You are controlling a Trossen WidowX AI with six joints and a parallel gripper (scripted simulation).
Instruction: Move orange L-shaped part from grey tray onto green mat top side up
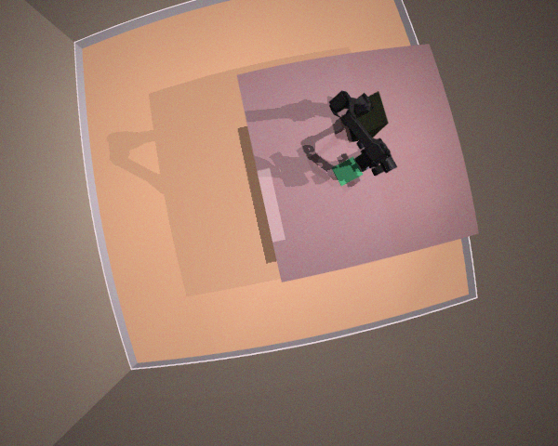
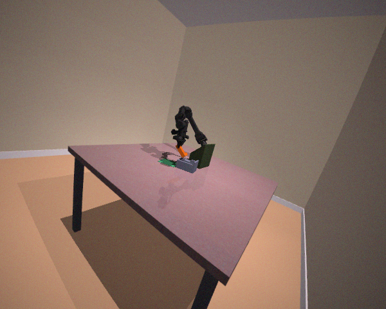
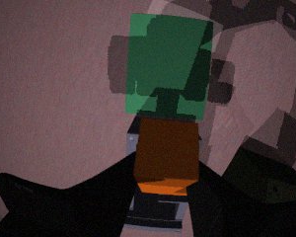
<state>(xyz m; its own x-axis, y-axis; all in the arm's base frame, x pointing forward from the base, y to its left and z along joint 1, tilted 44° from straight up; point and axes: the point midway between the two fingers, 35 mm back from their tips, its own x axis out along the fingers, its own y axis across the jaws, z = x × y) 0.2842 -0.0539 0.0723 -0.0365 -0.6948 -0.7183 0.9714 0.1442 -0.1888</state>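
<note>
Right now my gripper tip is 1 cm short of the green mat, 6 cm to the left of it and 16 cm above it. Round my gripper tip: orange L-shaped part: 2 cm behind, 3 cm to the left, 3 cm below.
</note>
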